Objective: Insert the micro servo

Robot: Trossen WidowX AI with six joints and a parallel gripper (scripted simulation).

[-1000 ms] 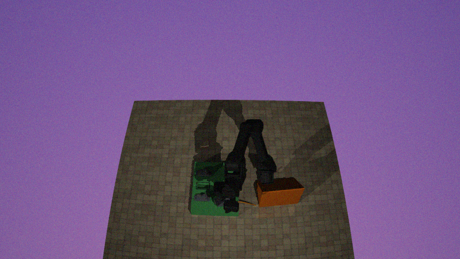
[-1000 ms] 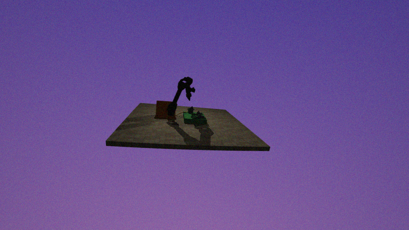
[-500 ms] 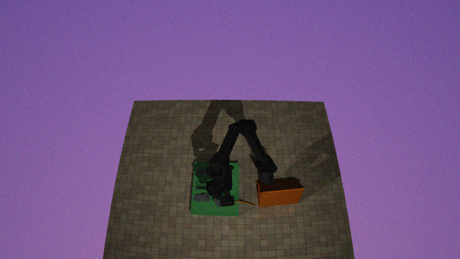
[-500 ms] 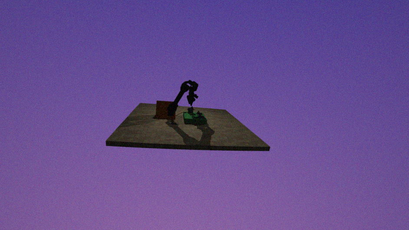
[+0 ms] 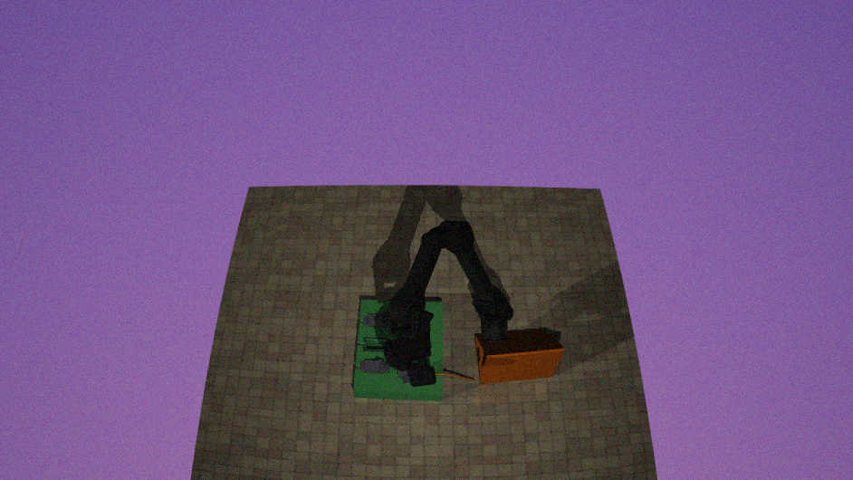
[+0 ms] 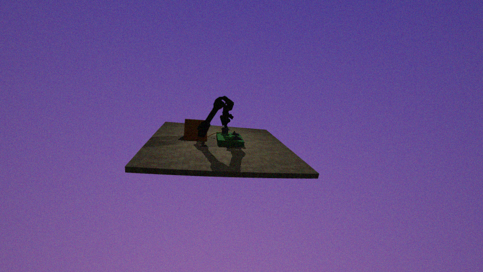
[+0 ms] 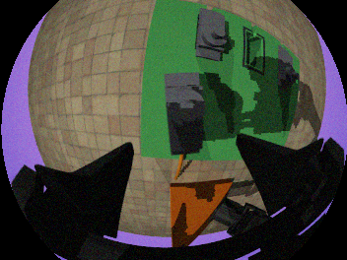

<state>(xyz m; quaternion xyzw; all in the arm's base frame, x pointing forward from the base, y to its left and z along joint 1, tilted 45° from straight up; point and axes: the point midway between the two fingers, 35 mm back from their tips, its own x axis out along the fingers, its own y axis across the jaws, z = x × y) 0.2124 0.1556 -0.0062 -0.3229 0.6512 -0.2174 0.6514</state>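
My gripper tip is 100 mm to the left of the green deck, 90 mm above it and 10 mm short of it.
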